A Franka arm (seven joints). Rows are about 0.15 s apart.
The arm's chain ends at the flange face. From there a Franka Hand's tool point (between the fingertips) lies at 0.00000 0.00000 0.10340 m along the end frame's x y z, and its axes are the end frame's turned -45 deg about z.
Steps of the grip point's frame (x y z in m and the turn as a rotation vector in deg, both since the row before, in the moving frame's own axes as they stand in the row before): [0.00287, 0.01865, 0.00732, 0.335, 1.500, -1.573]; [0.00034, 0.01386, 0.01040, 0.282, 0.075, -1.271]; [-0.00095, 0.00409, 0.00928, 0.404, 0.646, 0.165]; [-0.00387, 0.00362, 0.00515, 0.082, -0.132, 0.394]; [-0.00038, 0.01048, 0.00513, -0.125, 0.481, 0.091]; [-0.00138, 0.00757, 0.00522, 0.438, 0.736, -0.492]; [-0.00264, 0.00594, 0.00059, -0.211, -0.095, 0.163]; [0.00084, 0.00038, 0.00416, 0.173, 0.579, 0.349]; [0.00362, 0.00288, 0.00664, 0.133, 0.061, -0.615]
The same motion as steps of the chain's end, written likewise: [0.01376, 0.01352, 0.00736, 1.298, 0.824, -1.573]; [0.01031, 0.01001, 0.01040, 0.252, -0.146, -1.271]; [0.00191, 0.00490, 0.00929, 0.742, 0.171, 0.165]; [0.00010, 0.00523, 0.00515, -0.035, -0.151, 0.394]; [0.00637, 0.00813, 0.00513, 0.252, 0.429, 0.091]; [0.00400, 0.00783, 0.00523, 0.830, 0.211, -0.492]; [0.00219, 0.00568, 0.00059, -0.216, 0.082, 0.163]; [0.00034, 0.00063, 0.00417, 0.532, 0.287, 0.349]; [0.00469, -0.00028, 0.00664, 0.137, -0.051, -0.615]
